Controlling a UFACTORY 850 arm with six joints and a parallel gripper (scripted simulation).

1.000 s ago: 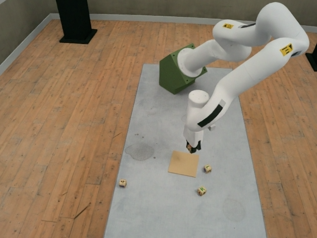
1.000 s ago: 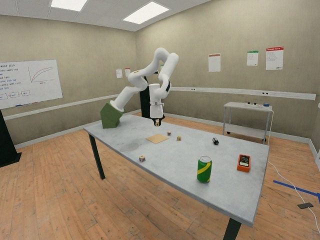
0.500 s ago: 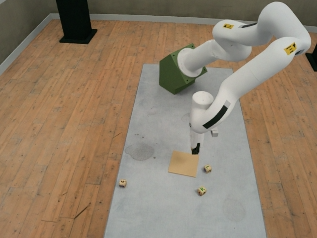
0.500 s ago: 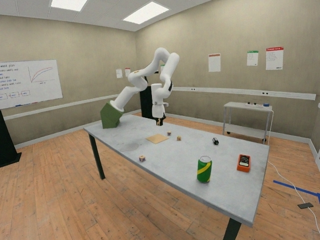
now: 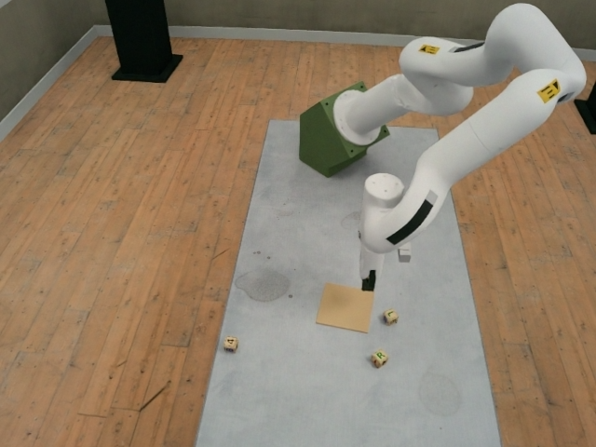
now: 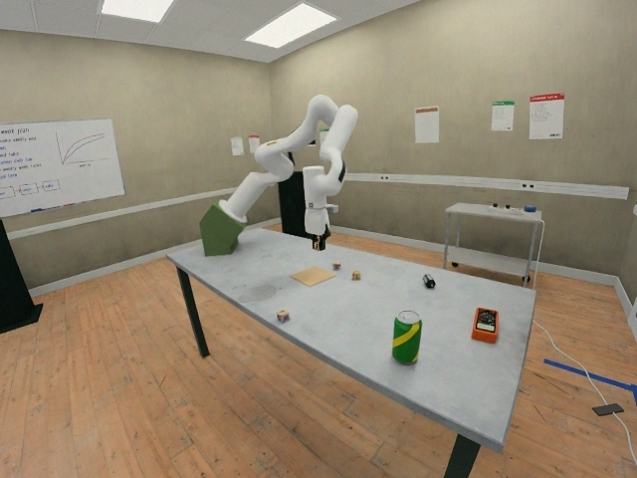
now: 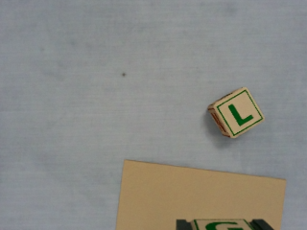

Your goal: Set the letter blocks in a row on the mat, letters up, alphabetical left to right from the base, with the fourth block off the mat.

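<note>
Now: the tan square mat 50 mm to the right of my hand and 120 mm below it. Also, from my hand: block marked 4 (170 mm ahead, 330 mm to the right, 110 mm below); then green can (540 mm ahead, 230 mm to the right, 60 mm below); then small black object (420 mm ahead, 160 mm to the left, 110 mm below).
</note>
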